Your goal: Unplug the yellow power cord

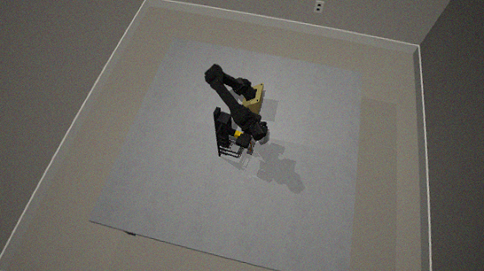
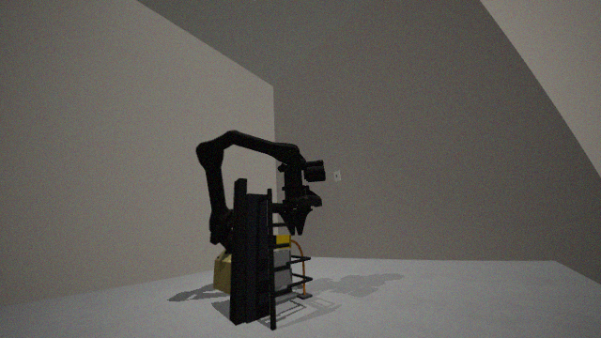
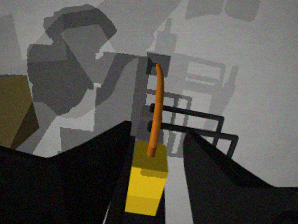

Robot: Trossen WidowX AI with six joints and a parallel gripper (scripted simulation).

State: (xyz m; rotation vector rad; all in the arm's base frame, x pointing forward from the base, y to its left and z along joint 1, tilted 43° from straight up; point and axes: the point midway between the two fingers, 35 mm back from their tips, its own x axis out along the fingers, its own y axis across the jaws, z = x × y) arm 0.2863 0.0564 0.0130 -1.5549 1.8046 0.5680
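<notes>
The yellow plug is 7 cm to the right of my gripper tip and 1 cm behind it.
</notes>
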